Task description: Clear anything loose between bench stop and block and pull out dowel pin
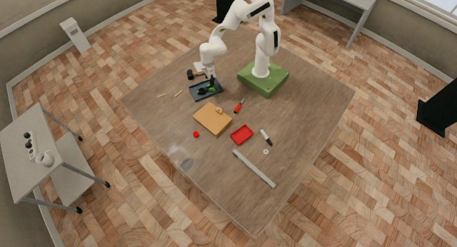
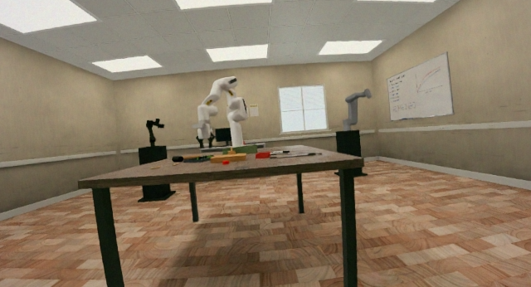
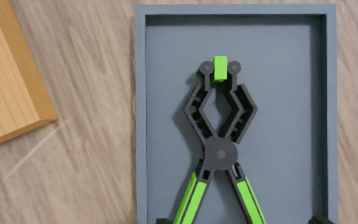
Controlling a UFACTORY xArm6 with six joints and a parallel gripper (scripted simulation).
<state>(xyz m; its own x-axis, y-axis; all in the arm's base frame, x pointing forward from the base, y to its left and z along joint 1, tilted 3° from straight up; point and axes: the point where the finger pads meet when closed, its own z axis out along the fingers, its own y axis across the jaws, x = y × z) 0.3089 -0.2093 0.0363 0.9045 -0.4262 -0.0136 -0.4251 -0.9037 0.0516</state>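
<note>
Right now the dark tray is 90 mm below my hand, 30 mm to the right of it and 30 mm ahead of it. Also, from my hand: tan bench board: 180 mm to the left, 180 mm ahead, 70 mm below; then dowel pin: 190 mm to the left, 130 mm ahead, 40 mm below; then small wooden block: 190 mm to the left, 130 mm ahead, 50 mm below.
</note>
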